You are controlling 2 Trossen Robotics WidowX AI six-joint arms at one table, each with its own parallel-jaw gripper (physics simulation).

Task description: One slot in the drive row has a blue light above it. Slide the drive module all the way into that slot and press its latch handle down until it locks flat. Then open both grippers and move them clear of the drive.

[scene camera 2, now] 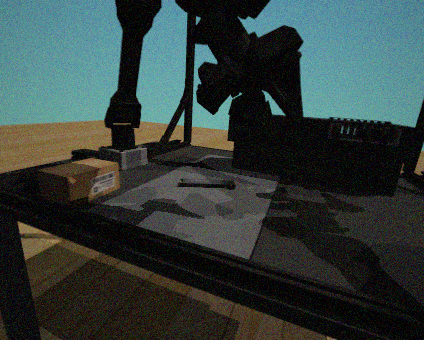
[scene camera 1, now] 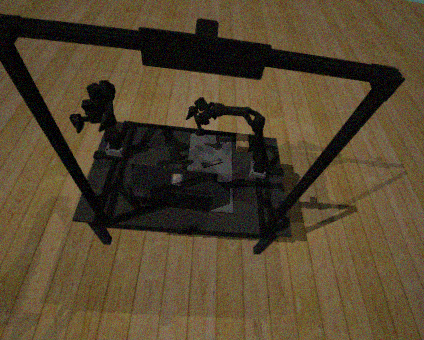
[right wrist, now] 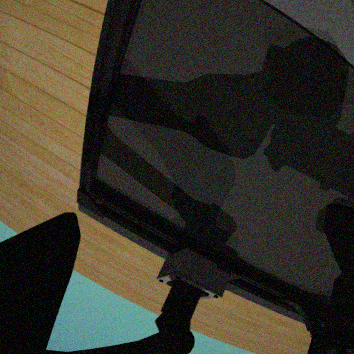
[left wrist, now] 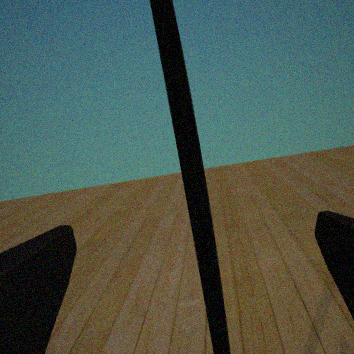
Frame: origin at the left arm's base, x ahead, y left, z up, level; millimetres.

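Where they show: left gripper, between the fingertips: [scene camera 1: 88, 132] [left wrist: 197, 233]; right gripper, between the fingertips: [scene camera 2: 286, 135] [scene camera 1: 188, 126] [right wrist: 205, 222]; left arm's base, origin of its link: [scene camera 1: 115, 145] [right wrist: 187, 287]; right arm's base, origin of its link: [scene camera 2: 123, 147] [scene camera 1: 258, 168].
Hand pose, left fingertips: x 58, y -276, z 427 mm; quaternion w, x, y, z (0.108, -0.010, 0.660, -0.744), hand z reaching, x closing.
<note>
Things, the pixels of their top centre, and the offset from my left fingertips. "spot": a spot on its surface instead. Level surfaces: height alone.
- dark box, centre of its top: [scene camera 2: 313, 118] [scene camera 1: 173, 180] dx +352, dy +28, dz -323 mm
- thin dark bar, a spot on its surface: [scene camera 2: 206, 184] [scene camera 1: 211, 160] spot: dx +549, dy +321, dz -489 mm
- pale mat, height of its surface: dz -496 mm
- cardboard box, centre of its top: [scene camera 2: 81, 166] [scene camera 1: 242, 140] dx +743, dy +501, dz -438 mm
The drive chassis is a dark box [scene camera 1: 192, 200] [scene camera 2: 320, 155] on the table; its slots are too dark to tell apart, and no blue light shows. A thin dark bar [scene camera 1: 212, 163] [scene camera 2: 206, 184] lies flat on the pale mat [scene camera 2: 230, 242]; I cannot tell whether it is the drive module. No latch handle can be made out. My left gripper [scene camera 1: 92, 126] [left wrist: 197, 233] is open and empty, raised beyond the table's far left corner. My right gripper [scene camera 1: 194, 125] [scene camera 2: 277, 116] [right wrist: 205, 222] is open and empty, raised near the table's far edge, apart from the bar.
A cardboard box [scene camera 1: 242, 144] [scene camera 2: 82, 179] stands near the right arm's base [scene camera 2: 134, 157]. A dark overhead frame [scene camera 1: 202, 50] spans the table, with slanting posts at both sides. A dark post [left wrist: 187, 135] crosses the left wrist view. The left arm's base [right wrist: 197, 270] shows in the right wrist view.
</note>
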